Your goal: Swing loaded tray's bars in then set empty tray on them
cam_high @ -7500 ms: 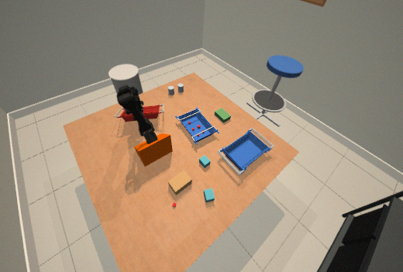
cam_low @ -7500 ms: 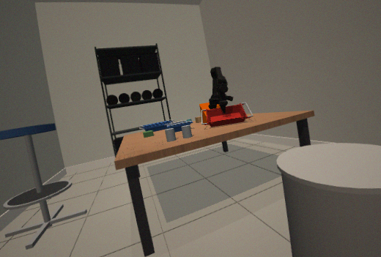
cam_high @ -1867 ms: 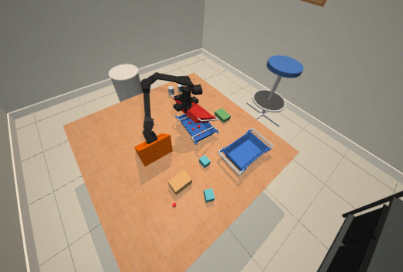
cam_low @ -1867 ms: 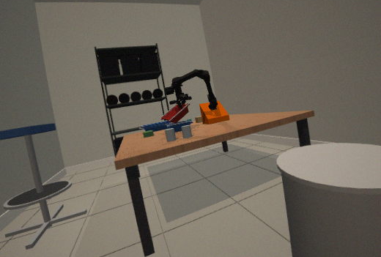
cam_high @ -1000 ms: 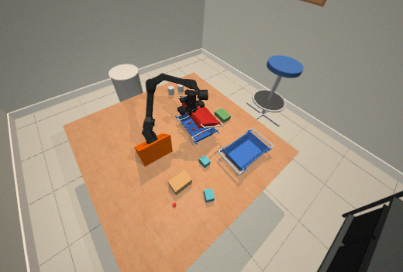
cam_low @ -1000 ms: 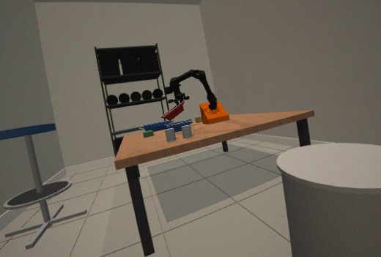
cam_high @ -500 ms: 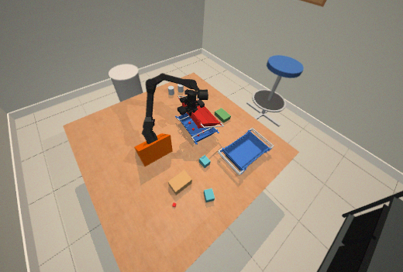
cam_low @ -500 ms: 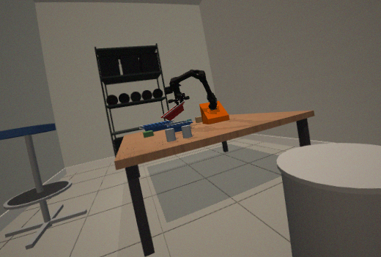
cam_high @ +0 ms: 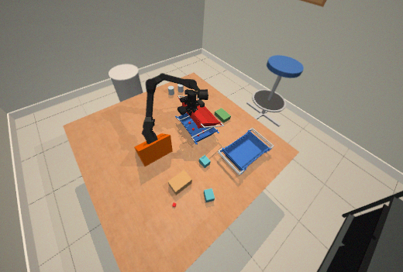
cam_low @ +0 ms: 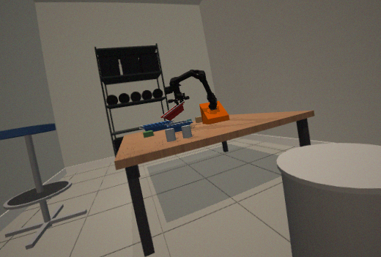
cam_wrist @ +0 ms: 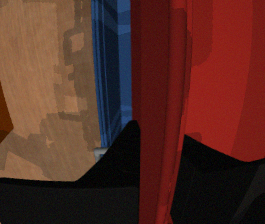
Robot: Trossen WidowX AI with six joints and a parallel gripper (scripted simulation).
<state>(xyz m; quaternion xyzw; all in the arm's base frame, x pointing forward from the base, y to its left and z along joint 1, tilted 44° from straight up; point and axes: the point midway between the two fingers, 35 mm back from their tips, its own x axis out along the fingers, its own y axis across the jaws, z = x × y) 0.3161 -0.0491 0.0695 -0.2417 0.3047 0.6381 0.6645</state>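
The red tray lies 80 mm ahead of my gripper tip, 10 mm to the right of it and 10 mm below it. The rest, counted from my gripper tip: green block 310 mm ahead, 40 mm to the right, 160 mm below; tan block 300 mm behind, 310 mm to the right, 150 mm below; small red cube 400 mm behind, 390 mm to the right, 170 mm below.
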